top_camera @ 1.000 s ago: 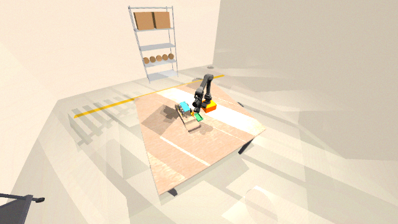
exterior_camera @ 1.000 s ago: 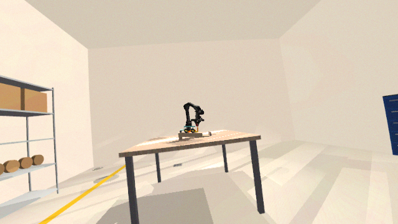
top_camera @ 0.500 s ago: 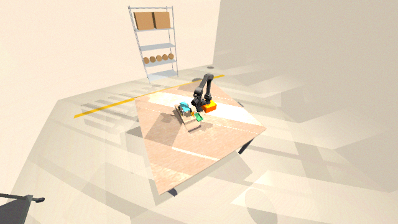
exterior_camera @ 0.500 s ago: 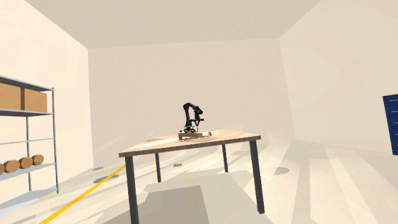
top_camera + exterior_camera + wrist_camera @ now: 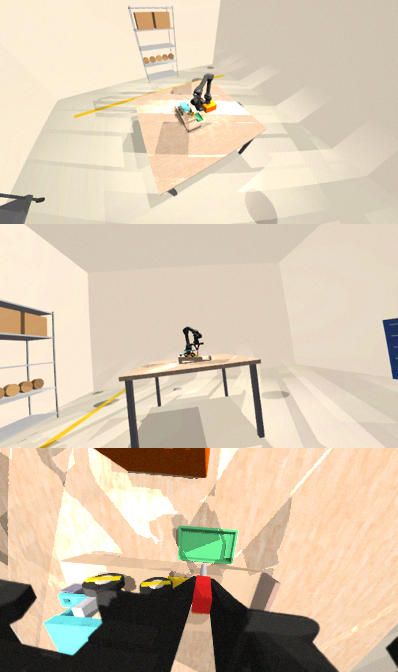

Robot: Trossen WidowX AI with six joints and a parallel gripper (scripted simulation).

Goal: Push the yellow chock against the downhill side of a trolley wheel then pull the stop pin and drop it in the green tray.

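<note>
Now: the green tray 20 mm behind my gripper tip and 140 mm below it. Also, from my gripper tip: yellow chock 50 mm ahead, 30 mm to the right, 50 mm below; then red-headed stop pin right at my gripper tip; then blue trolley 90 mm ahead, 130 mm to the right, 20 mm below.
</note>
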